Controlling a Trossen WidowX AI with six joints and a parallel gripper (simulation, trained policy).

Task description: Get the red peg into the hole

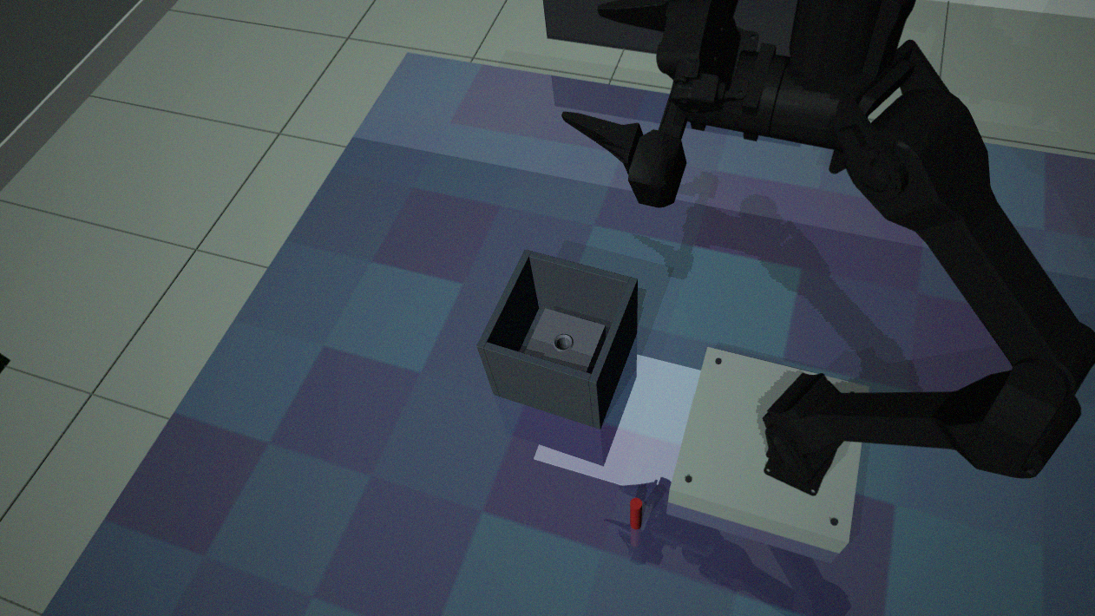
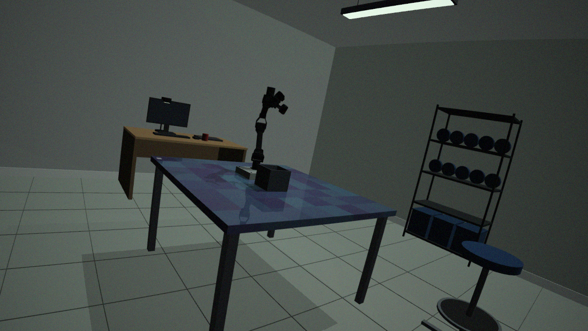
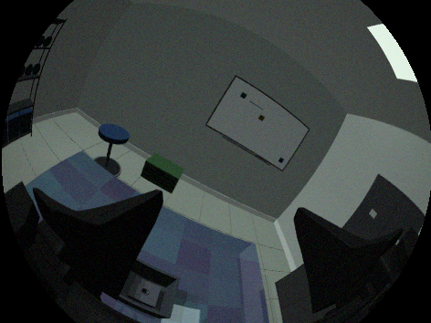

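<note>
The red peg lies 130 mm behind my gripper tip, 160 mm to the left of it and 510 mm below it. Round my gripper tip: grey plate (60 mm ahead, 500 mm below).
</note>
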